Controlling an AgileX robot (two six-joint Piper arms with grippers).
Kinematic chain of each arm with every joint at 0, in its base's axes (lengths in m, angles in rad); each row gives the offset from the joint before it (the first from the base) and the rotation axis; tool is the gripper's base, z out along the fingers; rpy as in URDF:
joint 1: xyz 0 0 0.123 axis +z
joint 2: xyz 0 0 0 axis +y
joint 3: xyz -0.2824 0 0.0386 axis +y
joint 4: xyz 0.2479 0 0.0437 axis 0.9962 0 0.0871
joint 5: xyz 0 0 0 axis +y
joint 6: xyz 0.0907 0 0.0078 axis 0.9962 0 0.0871
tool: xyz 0 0 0 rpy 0 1.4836 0
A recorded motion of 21 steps. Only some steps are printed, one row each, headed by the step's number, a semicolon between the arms.
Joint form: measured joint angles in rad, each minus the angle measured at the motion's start. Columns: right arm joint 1, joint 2, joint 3, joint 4, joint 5, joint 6; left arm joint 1, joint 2, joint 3, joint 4, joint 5, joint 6.
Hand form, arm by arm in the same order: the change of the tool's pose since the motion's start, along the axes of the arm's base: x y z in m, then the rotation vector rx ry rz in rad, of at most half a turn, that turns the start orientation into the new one. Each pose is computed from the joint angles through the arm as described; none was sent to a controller.
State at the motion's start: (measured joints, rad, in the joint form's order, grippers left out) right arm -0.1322 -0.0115 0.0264 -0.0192 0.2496 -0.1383; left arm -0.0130 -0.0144 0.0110 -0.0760 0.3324 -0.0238
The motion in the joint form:
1: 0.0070 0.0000 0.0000 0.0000 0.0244 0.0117; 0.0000 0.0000 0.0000 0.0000 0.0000 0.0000
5: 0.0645 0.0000 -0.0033 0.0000 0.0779 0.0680; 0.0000 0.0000 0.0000 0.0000 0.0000 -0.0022
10: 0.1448 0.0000 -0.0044 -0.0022 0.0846 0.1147; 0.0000 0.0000 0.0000 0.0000 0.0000 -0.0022
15: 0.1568 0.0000 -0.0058 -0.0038 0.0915 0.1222; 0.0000 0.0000 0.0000 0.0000 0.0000 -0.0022
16: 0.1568 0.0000 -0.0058 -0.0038 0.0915 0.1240; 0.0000 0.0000 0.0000 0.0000 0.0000 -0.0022
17: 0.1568 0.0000 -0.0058 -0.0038 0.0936 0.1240; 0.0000 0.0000 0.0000 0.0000 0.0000 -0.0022
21: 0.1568 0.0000 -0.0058 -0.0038 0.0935 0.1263; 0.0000 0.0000 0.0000 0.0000 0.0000 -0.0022
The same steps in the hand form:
1: -0.0004 0.0004 -0.0022 0.0146 0.0227 0.0043; 0.0000 0.0000 0.0000 0.0000 0.0000 0.0000
5: -0.0012 0.0035 -0.0058 0.0736 0.0672 0.0485; 0.0000 0.0000 0.0000 -0.0021 0.0001 0.0005
10: -0.0012 0.0078 -0.0060 0.1146 0.0727 0.1180; 0.0000 0.0000 0.0000 -0.0021 0.0001 0.0005
15: -0.0014 0.0083 -0.0062 0.1201 0.0785 0.1276; 0.0000 0.0000 0.0000 -0.0021 0.0001 0.0005
16: -0.0014 0.0083 -0.0062 0.1219 0.0784 0.1272; 0.0000 0.0000 0.0000 -0.0021 0.0001 0.0005
17: -0.0015 0.0083 -0.0063 0.1220 0.0805 0.1271; 0.0000 0.0000 0.0000 -0.0021 0.0001 0.0005
21: -0.0015 0.0083 -0.0063 0.1242 0.0803 0.1266; 0.0000 0.0000 0.0000 -0.0021 0.0001 0.0005

